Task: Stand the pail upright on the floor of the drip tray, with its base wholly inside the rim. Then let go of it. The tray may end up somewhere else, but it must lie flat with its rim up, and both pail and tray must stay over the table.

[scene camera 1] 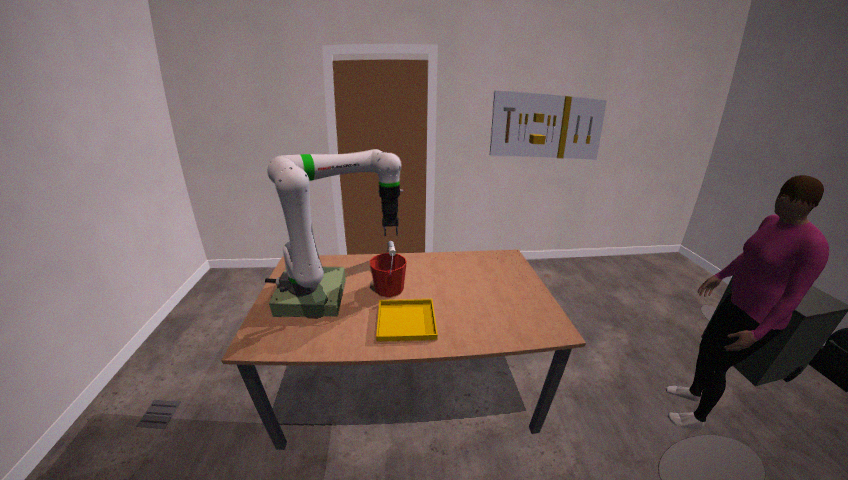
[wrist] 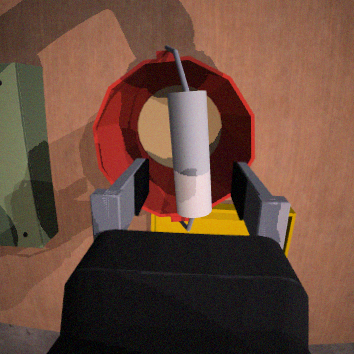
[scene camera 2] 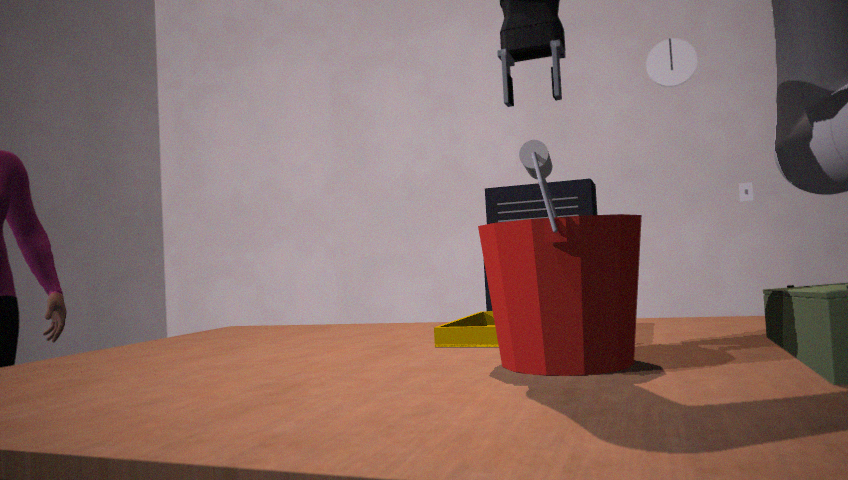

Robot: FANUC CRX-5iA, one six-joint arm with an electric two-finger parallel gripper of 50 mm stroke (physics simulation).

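Places are measured from the arm's base along level axes (x ahead, y left, z up), in metres.
Pixels of known places: gripper, fingertip midpoint: [scene camera 1: 391,235] [wrist: 189,177] [scene camera 2: 532,101].
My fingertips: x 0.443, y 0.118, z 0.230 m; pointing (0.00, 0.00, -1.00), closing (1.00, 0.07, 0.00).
Note:
For each thing: its middle in the pictures, then the offset to it from my fingertips. Level surfaces: height alone.
- white cylindrical grip, body centre: [wrist: 190,154] [scene camera 2: 536,161] [scene camera 1: 391,248] 0.000 m ahead, 0.001 m right, 0.072 m down
- yellow drip tray, body centre: [scene camera 2: 536,326] [wrist: 216,266] [scene camera 1: 406,318] 0.080 m ahead, 0.266 m right, 0.298 m down
- wooden table, its level: 0.312 m down
The red pail [scene camera 1: 387,276] [scene camera 2: 565,297] [wrist: 112,142] stands upright on the table, behind the tray in the first scene view. Its wire bail is raised, with a white cylindrical grip [scene camera 1: 390,248] [scene camera 2: 534,155] [wrist: 190,150] above the rim. The yellow drip tray [scene camera 1: 407,339] [scene camera 2: 465,337] [wrist: 200,225] lies flat, rim up, beside the pail; the pail hides part of it in the second scene view. My gripper [scene camera 1: 390,233] [scene camera 2: 533,102] [wrist: 189,177] is open and empty, pointing down above the grip. In the wrist view the grip shows between the two fingers, but the second scene view shows a gap below the fingertips.
The wooden table [scene camera 1: 487,309] [scene camera 2: 238,404] [wrist: 310,125] carries the green robot base block [scene camera 1: 306,306] [scene camera 2: 815,327] [wrist: 20,150] left of the pail in the first scene view. A person [scene camera 1: 779,273] stands off the table's right side. The tray is near the table's front edge in that view.

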